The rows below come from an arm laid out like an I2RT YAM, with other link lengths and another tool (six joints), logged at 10 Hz.
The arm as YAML. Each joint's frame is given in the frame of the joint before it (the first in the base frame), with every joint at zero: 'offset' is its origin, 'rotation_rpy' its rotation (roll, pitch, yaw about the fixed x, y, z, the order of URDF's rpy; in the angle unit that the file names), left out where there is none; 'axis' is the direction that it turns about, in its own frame. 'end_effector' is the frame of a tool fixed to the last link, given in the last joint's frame.
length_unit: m
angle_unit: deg
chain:
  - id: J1
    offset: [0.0, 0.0, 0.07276]
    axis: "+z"
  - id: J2
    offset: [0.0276, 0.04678, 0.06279]
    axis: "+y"
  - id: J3
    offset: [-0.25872, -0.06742, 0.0]
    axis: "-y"
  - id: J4
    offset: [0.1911, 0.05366, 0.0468]
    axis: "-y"
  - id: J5
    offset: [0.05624, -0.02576, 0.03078]
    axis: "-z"
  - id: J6
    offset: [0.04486, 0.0, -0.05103]
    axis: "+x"
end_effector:
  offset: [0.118, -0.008, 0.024]
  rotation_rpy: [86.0, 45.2, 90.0]
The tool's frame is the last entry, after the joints.
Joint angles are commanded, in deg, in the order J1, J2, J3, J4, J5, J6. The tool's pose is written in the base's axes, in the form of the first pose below.
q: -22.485, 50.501, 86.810, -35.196, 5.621, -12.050
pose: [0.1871 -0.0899 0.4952 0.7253 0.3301 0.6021 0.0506]
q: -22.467, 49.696, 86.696, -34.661, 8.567, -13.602
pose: [0.1787 -0.0946 0.4990 0.7333 0.3344 0.5914 0.0238]
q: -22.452, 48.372, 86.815, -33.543, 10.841, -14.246
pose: [0.1669 -0.0962 0.5078 0.7483 0.3368 0.5715 0.0080]
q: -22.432, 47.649, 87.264, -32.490, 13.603, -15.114
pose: [0.1564 -0.0997 0.5162 0.7603 0.3421 0.5521 -0.0119]
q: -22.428, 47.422, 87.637, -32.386, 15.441, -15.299
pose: [0.1507 -0.1027 0.5191 0.7636 0.3497 0.5423 -0.0231]
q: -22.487, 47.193, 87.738, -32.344, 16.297, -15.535
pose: [0.1474 -0.1039 0.5204 0.7652 0.3528 0.5377 -0.0297]
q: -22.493, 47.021, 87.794, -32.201, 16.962, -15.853
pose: [0.1449 -0.1047 0.5216 0.7667 0.3541 0.5343 -0.0352]
